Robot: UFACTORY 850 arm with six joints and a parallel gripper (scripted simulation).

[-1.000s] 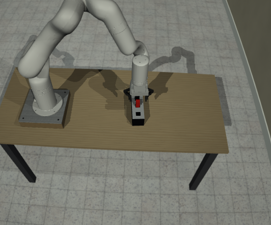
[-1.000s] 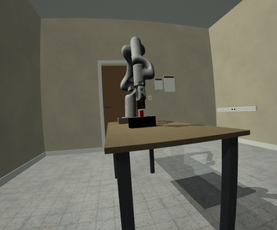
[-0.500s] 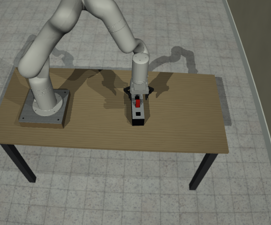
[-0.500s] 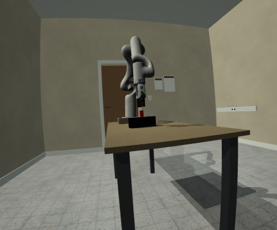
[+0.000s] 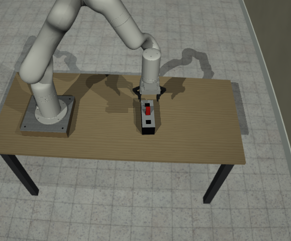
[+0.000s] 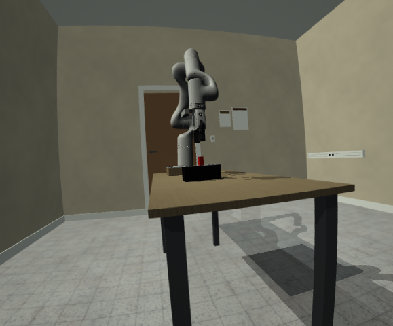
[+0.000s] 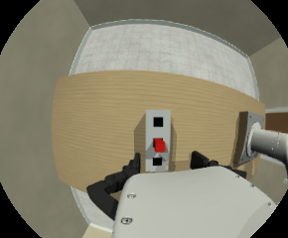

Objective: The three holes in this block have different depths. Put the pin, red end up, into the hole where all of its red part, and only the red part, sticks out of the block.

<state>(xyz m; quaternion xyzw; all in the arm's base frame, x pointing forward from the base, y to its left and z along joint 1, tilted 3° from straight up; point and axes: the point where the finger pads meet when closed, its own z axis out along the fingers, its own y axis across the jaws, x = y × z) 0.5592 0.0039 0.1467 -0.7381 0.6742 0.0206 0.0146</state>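
The pin is 11 cm below my hand. Also, from my hand: black block: 17 cm below.
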